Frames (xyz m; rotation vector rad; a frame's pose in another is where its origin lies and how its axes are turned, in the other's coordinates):
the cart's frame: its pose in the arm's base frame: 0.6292 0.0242 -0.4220 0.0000 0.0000 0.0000
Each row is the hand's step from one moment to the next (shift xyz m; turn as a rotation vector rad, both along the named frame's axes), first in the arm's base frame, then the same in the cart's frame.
Working: the arm's base frame: its pose in the cart's frame: -0.6292 -0.0242 0.4220 0.0000 0.0000 0.0000

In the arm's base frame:
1: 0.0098 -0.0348 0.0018 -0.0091 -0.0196 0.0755
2: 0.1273 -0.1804 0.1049 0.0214 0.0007 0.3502
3: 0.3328 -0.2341 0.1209 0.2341 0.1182 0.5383
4: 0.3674 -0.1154 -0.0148 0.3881 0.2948 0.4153
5: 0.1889 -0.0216 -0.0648 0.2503 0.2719 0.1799
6: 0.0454 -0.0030 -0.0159 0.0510 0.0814 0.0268
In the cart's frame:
1: 0.0098 -0.0348 0.0018 -0.0091 -0.0196 0.0755
2: 0.1273 -0.1804 0.1049 0.0214 0.0007 0.3502
3: 0.3328 -0.2341 0.1209 0.2341 0.1182 0.5383
4: 0.3674 -0.1154 -0.0148 0.3881 0.2948 0.4153
5: 0.1889 -0.0216 -0.0648 0.2503 0.2719 0.1799
6: 0.0454 -0.0030 -0.0159 0.0510 0.0814 0.0268

